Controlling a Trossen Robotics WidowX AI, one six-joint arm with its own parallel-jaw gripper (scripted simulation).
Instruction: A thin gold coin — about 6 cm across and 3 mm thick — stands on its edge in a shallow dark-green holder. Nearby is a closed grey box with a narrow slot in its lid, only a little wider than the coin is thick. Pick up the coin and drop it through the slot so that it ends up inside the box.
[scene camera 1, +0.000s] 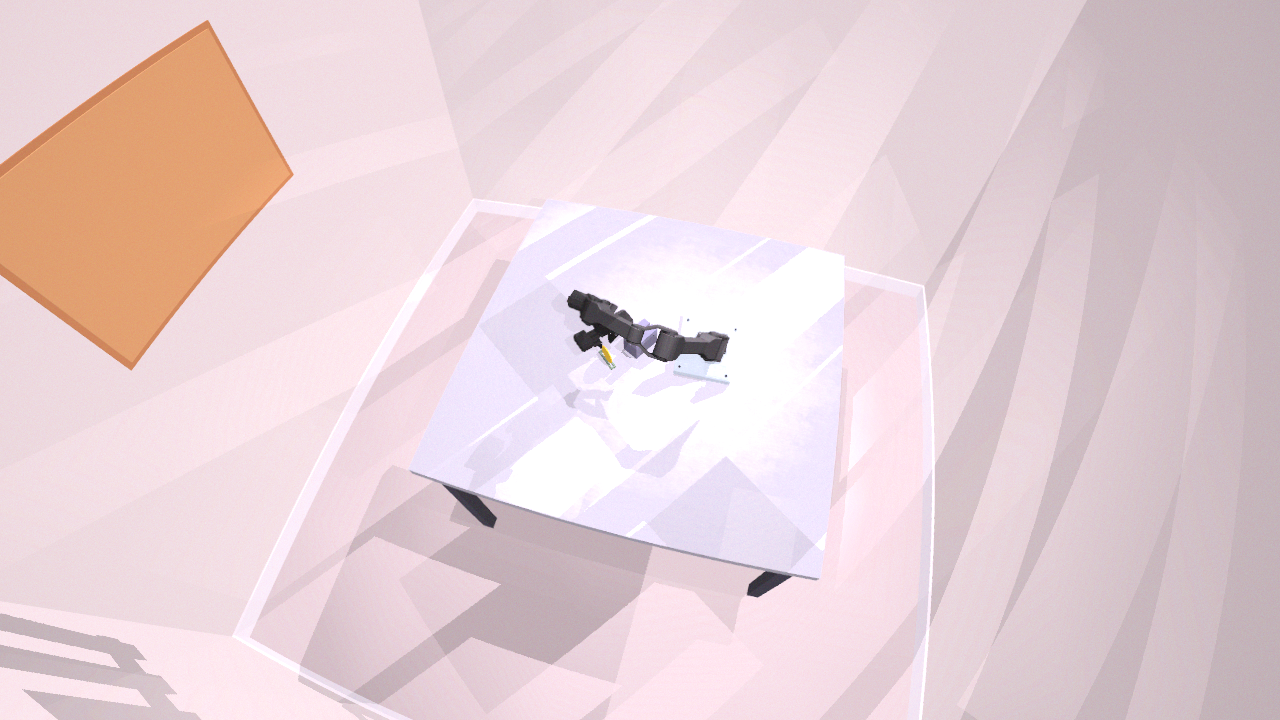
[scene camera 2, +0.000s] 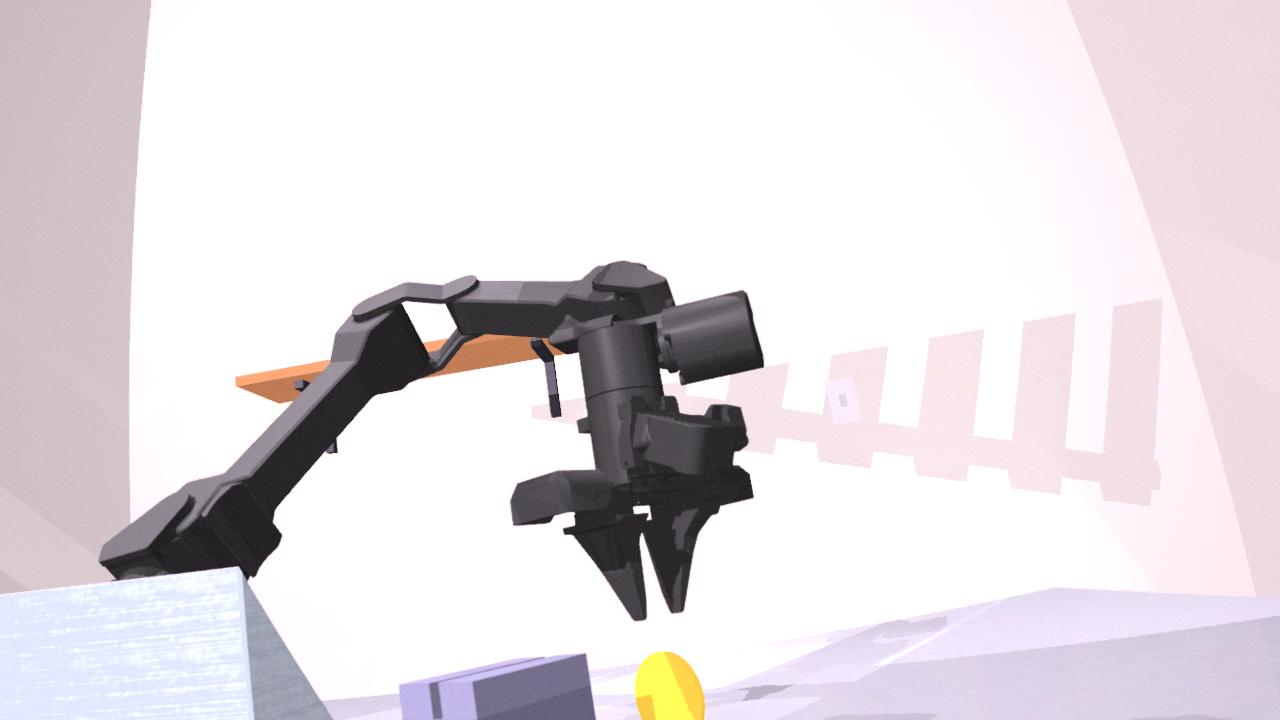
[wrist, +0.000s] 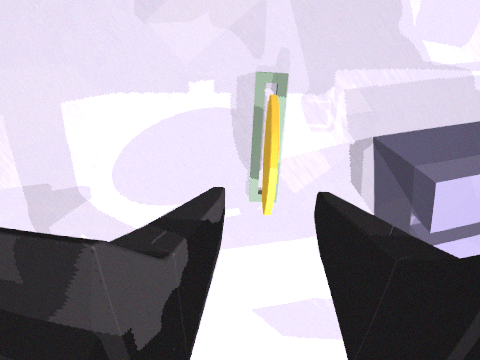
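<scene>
Gripper visible (scene camera 2: 659, 617), (scene camera 1: 605, 345), (wrist: 270, 201). Gold coin in sight (wrist: 272, 129).
</scene>
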